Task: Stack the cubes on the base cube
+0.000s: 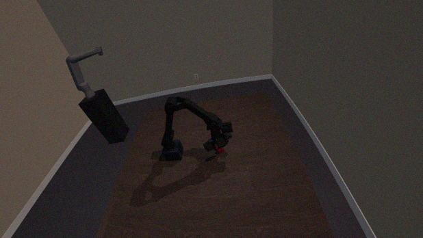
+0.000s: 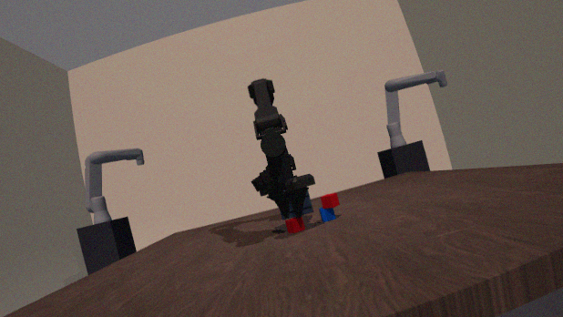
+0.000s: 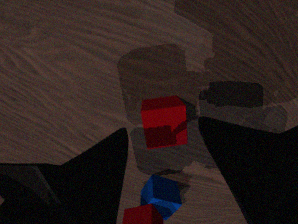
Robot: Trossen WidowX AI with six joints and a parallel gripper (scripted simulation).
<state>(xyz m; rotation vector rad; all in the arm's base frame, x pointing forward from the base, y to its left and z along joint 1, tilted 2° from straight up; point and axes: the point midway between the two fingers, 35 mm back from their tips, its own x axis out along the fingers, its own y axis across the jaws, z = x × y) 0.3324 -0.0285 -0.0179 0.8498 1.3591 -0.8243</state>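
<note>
Right now the red cube is 11 cm to the left of my gripper tip, 2 cm behind it and 2 cm above it. The rest, counted from my gripper tip: blue cube (10 cm to the left, 4 cm behind, 2 cm below).
</note>
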